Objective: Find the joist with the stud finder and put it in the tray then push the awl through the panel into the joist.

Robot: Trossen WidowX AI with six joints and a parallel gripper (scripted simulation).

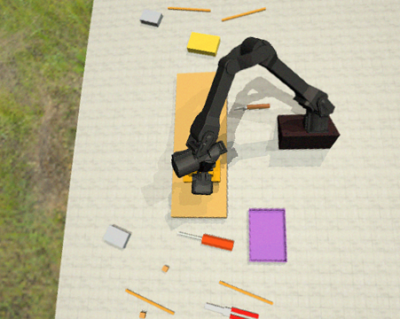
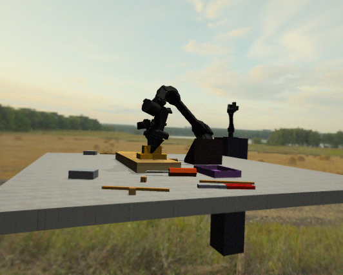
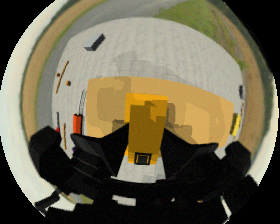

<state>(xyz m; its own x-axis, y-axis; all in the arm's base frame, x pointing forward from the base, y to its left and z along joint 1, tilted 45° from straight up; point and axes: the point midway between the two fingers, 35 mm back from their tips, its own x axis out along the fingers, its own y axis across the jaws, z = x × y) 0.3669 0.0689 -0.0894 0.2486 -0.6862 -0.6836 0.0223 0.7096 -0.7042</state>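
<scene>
My gripper tip is now 210 mm to the right of the purple tray, 210 mm past it and 50 mm above it. Also, from my gripper tip: yellow block (510 mm to the right, 50 mm below, 20 mm behind); awl (240 mm to the right, 170 mm behind, 60 mm below); yellow stud finder (20 mm behind, 20 mm above).
</scene>
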